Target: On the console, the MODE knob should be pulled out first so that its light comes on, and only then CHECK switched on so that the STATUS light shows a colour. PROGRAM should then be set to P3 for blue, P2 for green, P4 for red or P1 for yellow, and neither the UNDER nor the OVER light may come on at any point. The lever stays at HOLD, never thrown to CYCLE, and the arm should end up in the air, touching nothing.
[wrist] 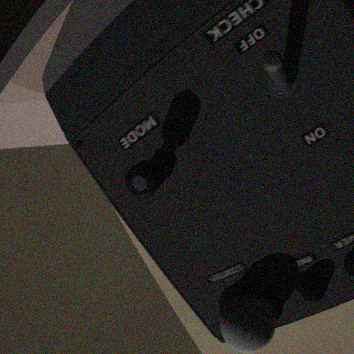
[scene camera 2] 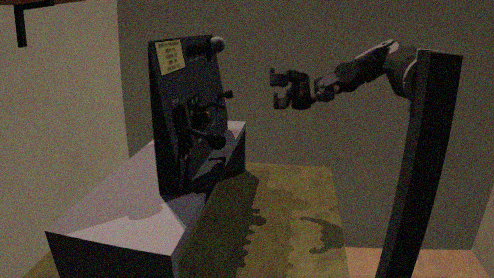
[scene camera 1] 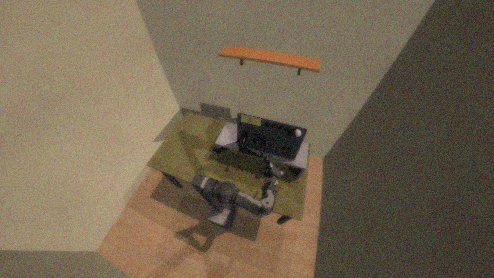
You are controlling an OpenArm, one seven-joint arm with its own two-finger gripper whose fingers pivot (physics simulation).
Scene:
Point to a pale plinth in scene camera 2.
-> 125,216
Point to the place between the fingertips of my gripper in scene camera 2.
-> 271,89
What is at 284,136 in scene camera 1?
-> A dark console.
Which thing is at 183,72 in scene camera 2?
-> A dark console.

